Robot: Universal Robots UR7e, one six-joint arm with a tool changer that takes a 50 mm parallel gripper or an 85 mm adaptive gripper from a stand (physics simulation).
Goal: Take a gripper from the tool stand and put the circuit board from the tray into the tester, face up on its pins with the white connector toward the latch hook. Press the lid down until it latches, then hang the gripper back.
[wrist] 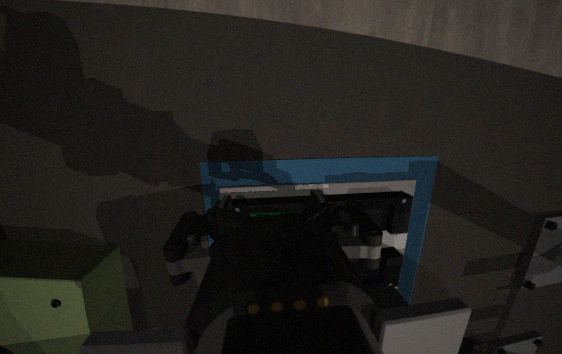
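Frame: origin at the arm's base, x up, y left, z back, level; metres.
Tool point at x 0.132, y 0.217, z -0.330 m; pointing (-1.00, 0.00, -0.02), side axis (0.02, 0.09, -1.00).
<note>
Offsets run from my tool point to a thing's top centre. "spot": to the spot under its first point. Level surfaces: height alone.
My gripper (272, 201), dark and with jointed fingers, reaches up from the lower middle of the wrist view. It is open, its two fingertips apart over a black fixture @(spot: dz -0.119, dx -0.179, dy +0.001 m) (370, 200). A thin green strip of the circuit board (275, 214) shows between the fingertips, with a gap to each side; the gripper's body hides the rest of the board. The white connector cannot be made out. The fixture has small screws at its corners and lies inside a blue frame (422, 210). I cannot tell whether it is the tray or the tester.
A green block (42, 305) with a dark hole stands at the lower left. A light grey block @(spot: dz -0.044, dx -0.011, dy +0.020 m) (425, 327) is at the lower right. A grey plate @(dx -0.195 m) (547, 270) with black knobs stands at the right edge. Dark shadows cross the table.
</note>
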